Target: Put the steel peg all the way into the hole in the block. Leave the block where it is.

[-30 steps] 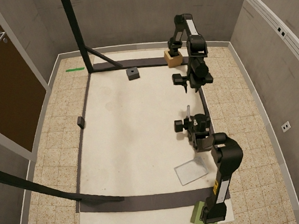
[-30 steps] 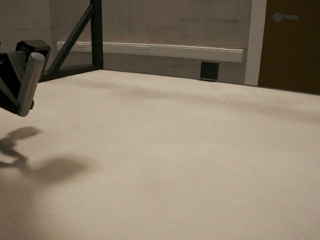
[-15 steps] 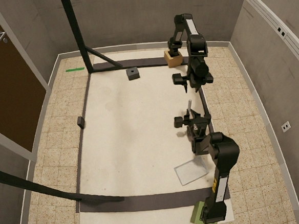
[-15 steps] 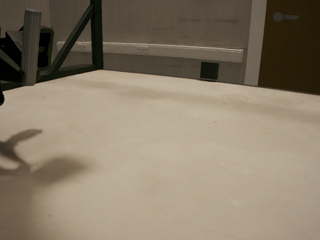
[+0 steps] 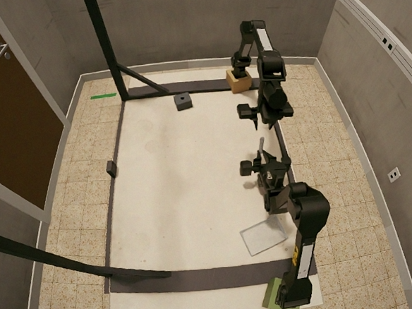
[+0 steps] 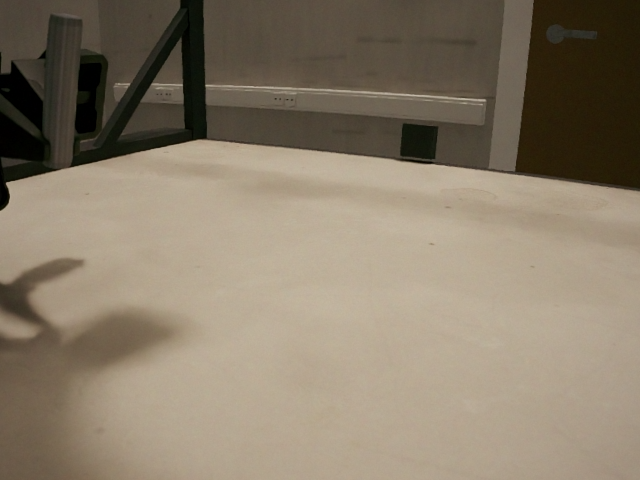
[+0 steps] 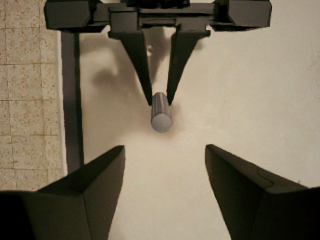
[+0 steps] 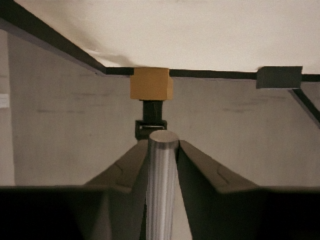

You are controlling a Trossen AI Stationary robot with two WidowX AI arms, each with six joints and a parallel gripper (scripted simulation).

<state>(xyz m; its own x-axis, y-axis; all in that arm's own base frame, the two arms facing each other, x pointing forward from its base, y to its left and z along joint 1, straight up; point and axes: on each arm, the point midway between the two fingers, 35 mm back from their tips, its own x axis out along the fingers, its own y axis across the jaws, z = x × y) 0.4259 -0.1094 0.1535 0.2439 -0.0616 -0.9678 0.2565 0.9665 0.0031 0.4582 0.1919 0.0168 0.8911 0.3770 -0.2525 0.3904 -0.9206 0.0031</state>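
Right now my left hand is 10 cm above the steel peg and 3 cm to the left of it. Also, from my left hand: clear flat plate (34 cm to the right, 23 cm below, 2 cm behind); dark grey block (33 cm to the left, 29 cm behind, 20 cm below).
Now: the steel peg 40 mm to the left of my right hand and 20 mm above it. The rest, counted from my right hand: clear flat plate 20 mm behind, 270 mm to the right, 100 mm below; then dark grey block 290 mm behind, 390 mm to the left, 80 mm below.
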